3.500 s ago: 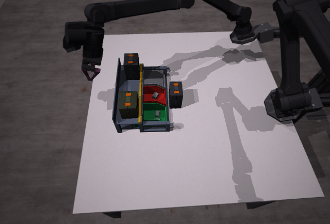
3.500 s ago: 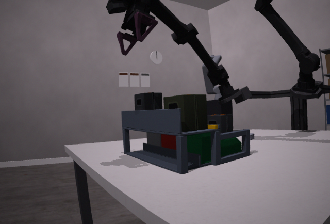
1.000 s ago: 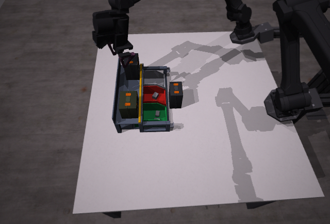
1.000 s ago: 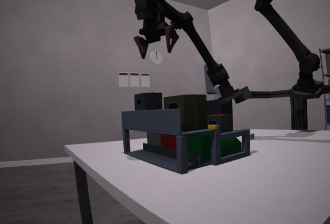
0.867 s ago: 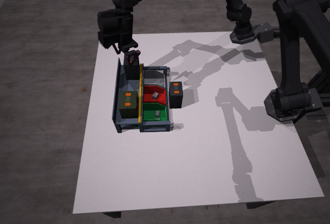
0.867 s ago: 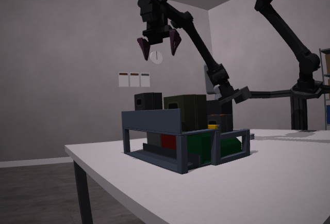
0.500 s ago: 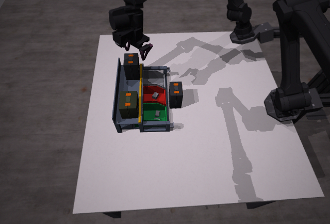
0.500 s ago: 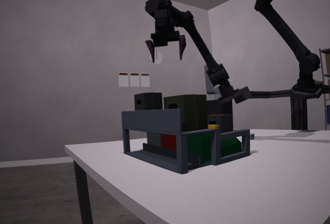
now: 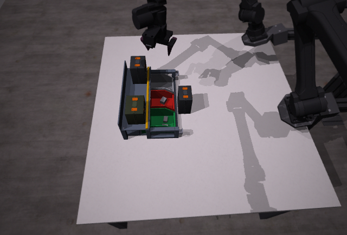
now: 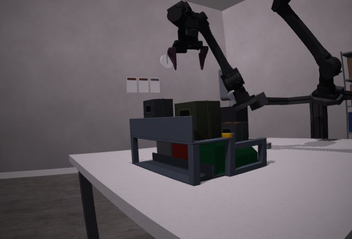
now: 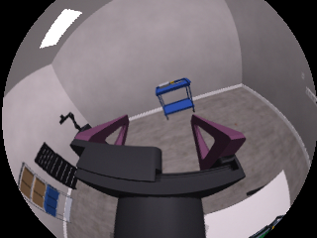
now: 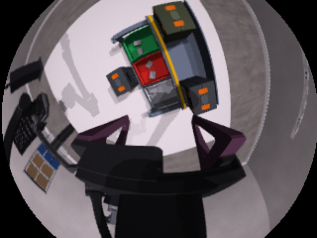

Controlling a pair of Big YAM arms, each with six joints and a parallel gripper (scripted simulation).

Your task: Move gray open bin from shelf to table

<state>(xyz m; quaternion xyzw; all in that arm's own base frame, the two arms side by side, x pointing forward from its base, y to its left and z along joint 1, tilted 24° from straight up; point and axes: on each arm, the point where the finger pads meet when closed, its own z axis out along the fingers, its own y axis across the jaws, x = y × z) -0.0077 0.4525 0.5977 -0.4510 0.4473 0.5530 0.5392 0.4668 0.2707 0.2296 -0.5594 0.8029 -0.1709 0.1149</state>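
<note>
Now: the gray bin 10 mm ahead of my right hand, 40 mm to the right of it and 290 mm below it. Also, from my right hand: green bin 40 mm ahead, 180 mm to the left, 290 mm below; red bin 20 mm ahead, 70 mm to the left, 290 mm below; shelf 50 mm ahead, 70 mm to the left, 270 mm below.
</note>
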